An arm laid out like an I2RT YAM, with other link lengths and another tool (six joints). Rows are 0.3 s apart.
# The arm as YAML. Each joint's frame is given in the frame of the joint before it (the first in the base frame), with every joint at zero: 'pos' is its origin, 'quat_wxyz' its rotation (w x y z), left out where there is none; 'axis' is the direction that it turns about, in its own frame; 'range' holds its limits. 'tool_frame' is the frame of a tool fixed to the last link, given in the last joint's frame.
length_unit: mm
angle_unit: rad
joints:
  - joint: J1
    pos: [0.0, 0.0, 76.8]
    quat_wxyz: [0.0, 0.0, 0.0, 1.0]
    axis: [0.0, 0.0, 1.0]
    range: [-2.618, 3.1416]
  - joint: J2
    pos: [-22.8, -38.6, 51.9]
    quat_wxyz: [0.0, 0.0, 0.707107, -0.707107]
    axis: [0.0, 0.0, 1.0]
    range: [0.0, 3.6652]
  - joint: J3
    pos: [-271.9, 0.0, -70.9]
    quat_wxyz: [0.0, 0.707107, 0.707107, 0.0]
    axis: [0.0, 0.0, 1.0]
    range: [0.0, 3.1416]
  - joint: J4
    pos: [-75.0, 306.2, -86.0]
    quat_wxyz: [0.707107, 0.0, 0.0, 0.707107]
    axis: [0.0, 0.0, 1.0]
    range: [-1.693, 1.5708]
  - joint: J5
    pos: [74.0, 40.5, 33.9]
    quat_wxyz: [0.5, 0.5, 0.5, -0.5]
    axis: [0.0, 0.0, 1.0]
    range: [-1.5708, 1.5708]
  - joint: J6
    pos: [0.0, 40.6, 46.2]
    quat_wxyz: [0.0, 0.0, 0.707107, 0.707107]
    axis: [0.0, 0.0, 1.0]
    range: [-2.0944, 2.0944]
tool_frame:
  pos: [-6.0, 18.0, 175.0]
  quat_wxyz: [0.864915, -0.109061, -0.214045, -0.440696]
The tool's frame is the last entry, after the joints.
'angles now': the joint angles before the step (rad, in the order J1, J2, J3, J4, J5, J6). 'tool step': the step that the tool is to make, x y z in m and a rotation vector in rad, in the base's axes. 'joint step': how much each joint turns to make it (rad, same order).
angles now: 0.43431, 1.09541, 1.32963, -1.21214, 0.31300, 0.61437
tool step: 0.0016, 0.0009, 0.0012, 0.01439, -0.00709, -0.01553
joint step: 0.00009, 0.00012, 0.00052, 0.00607, 0.00043, 0.01953
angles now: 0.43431, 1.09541, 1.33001, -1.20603, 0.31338, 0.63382
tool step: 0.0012, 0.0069, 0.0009, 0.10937, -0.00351, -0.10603
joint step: 0.00011, 0.00026, 0.00027, 0.00454, -0.02054, 0.14964
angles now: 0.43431, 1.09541, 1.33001, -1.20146, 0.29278, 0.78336
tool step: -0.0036, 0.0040, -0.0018, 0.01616, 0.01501, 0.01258
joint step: -0.00019, -0.00121, -0.00015, -0.00825, -0.02452, 0.00136
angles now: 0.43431, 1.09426, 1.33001, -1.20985, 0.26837, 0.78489
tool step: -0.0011, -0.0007, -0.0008, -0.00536, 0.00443, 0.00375
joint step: -0.00023, -0.00007, -0.00018, -0.00479, 0.00026, -0.00516
